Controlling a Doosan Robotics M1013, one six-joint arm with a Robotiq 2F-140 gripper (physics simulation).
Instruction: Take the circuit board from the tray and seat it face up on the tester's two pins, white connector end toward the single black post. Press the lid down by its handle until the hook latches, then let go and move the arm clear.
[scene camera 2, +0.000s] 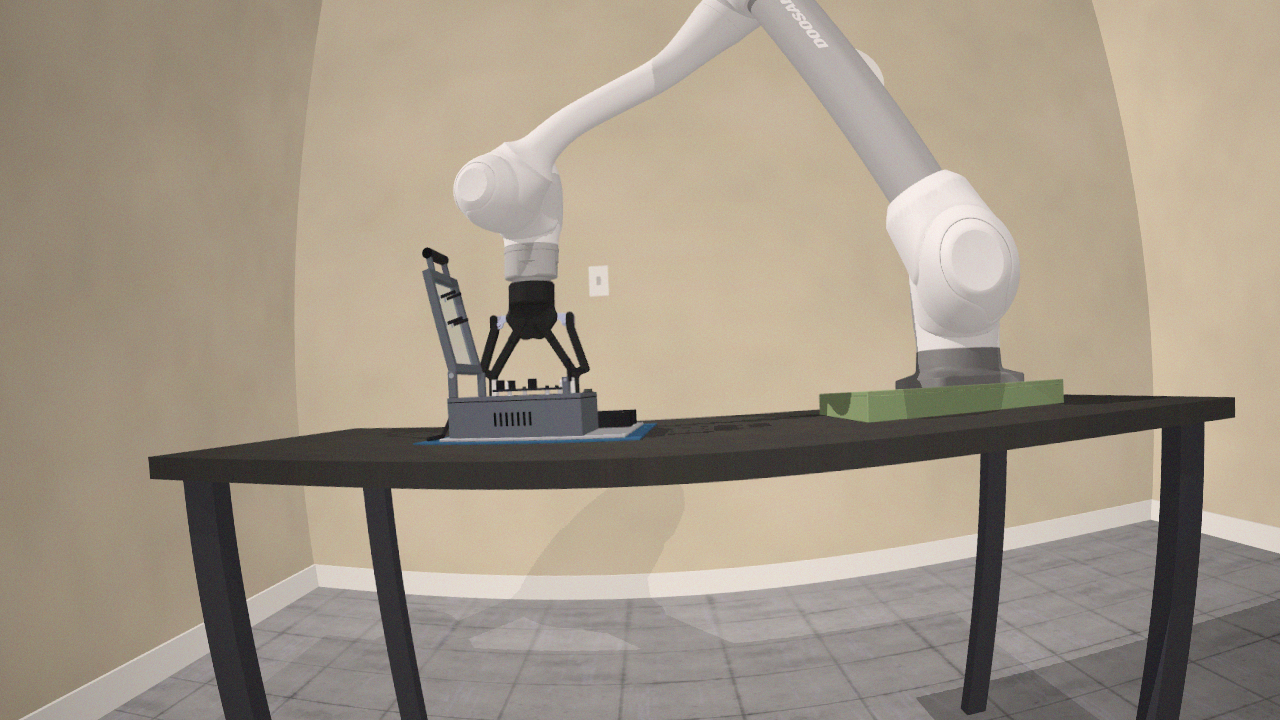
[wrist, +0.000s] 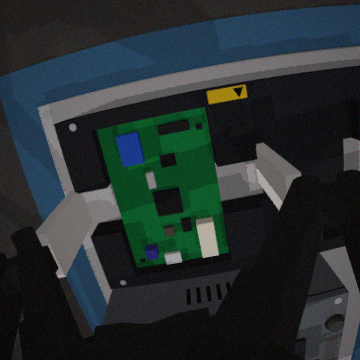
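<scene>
The green circuit board (wrist: 170, 185) lies face up in the black tray (wrist: 82, 160) (scene camera 2: 619, 417), its long cream-white connector (wrist: 207, 239) at the lower end in the wrist view. My gripper (wrist: 168, 184) (scene camera 2: 534, 380) is open around the board. Its two pale fingertips stand apart from the board's long sides, with gaps on both sides. The grey tester (scene camera 2: 559, 417) stands in front of the tray in the scene view. Its lid (scene camera 2: 438, 317) is raised, with the black handle (scene camera 2: 435, 256) at its top. The tester's two pins and single black post cannot be made out.
A blue mat (wrist: 170, 45) lies under the tray and tester. A yellow label (wrist: 226, 94) is on the tray. A vented grey wall (wrist: 150, 300) borders the tray below, and a round knob (wrist: 335, 323) is at lower right. The raised lid stands close left of my gripper.
</scene>
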